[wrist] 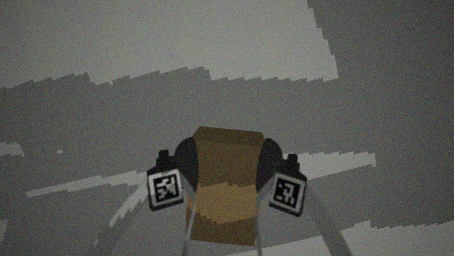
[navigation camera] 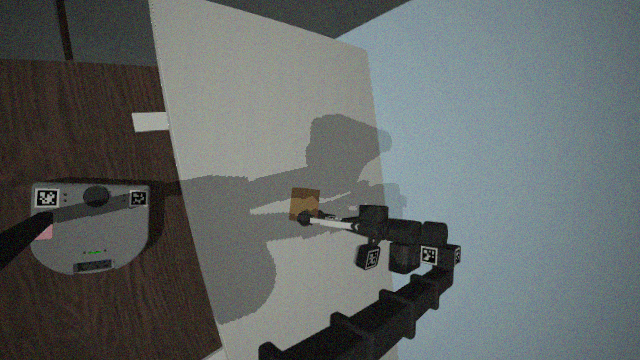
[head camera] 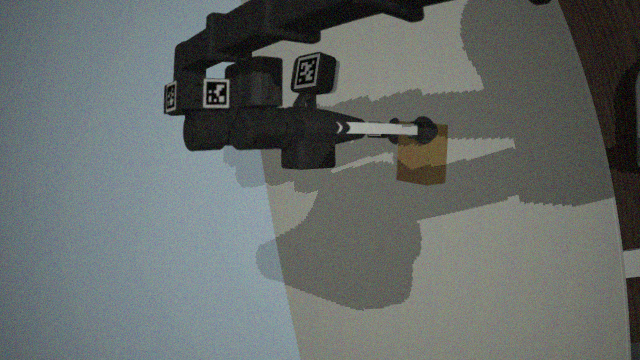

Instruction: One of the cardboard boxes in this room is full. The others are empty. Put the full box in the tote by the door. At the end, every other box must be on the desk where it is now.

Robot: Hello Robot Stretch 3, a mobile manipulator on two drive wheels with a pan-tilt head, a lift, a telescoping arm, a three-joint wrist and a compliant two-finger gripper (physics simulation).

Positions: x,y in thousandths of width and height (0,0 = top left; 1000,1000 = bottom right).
Observation:
I see my gripper (head camera: 651,362) and a pale desk (head camera: 815,682).
My gripper shows as well in the wrist view (wrist: 503,611) and in the navigation camera view (navigation camera: 480,604). The pale desk also shows in the wrist view (wrist: 785,381) and in the navigation camera view (navigation camera: 398,296).

